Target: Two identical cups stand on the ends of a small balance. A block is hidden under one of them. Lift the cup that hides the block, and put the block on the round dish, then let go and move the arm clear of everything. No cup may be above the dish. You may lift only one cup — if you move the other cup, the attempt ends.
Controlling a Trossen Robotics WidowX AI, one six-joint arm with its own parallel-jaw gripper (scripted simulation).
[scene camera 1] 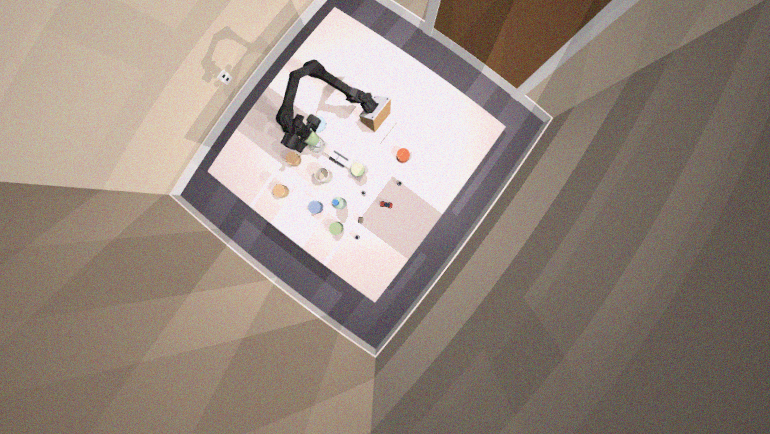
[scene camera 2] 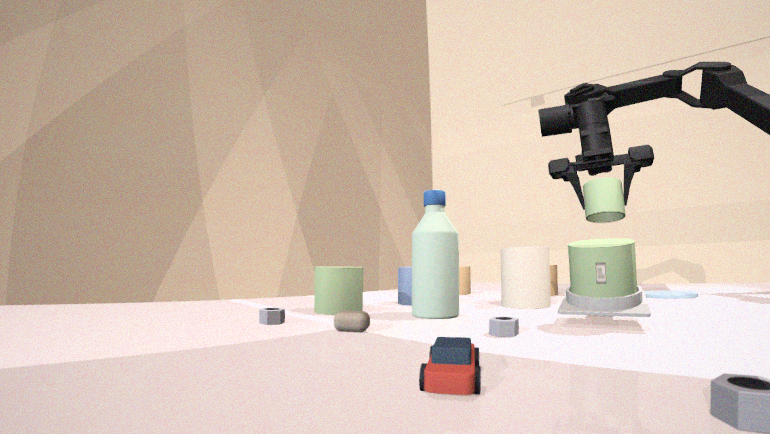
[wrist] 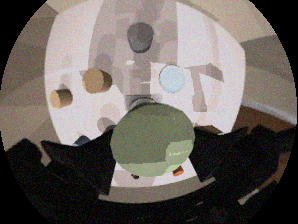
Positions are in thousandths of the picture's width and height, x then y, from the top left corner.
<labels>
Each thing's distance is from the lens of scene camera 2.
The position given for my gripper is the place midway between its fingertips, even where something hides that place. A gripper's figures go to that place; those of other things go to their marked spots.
my gripper (scene camera 2: 785,478): 70 cm
pebble (scene camera 2: 449,741): 35 cm
</labels>
